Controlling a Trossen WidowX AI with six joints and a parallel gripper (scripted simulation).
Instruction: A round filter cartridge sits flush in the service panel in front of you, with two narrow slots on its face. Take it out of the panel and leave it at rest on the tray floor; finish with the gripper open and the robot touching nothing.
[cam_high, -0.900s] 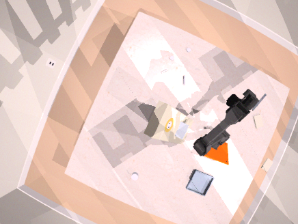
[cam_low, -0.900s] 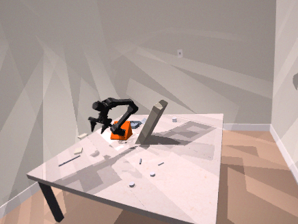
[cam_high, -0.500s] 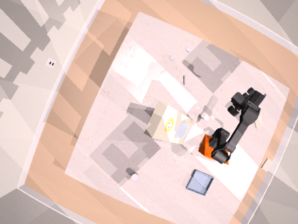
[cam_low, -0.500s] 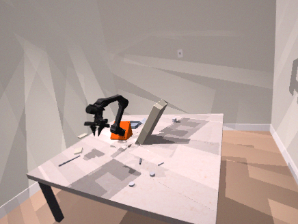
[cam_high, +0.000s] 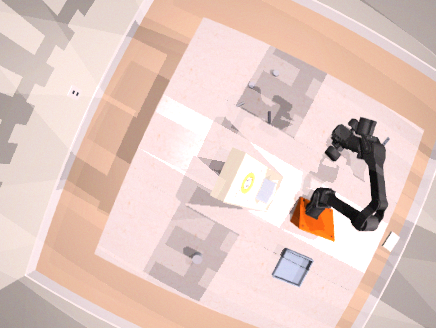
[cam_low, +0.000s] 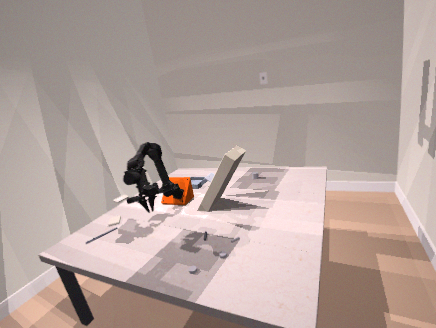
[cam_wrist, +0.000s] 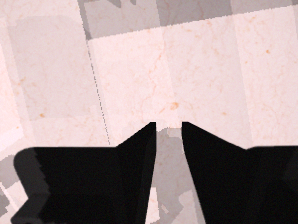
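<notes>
The white round cartridge lies 340 mm to the left of my gripper tip, 280 mm ahead of it and 120 mm above it. Also, from my gripper tip: grey-blue tray (620 mm to the left, 150 mm behind, 110 mm below); beige service panel (340 mm to the left, 230 mm ahead, 50 mm above).
</notes>
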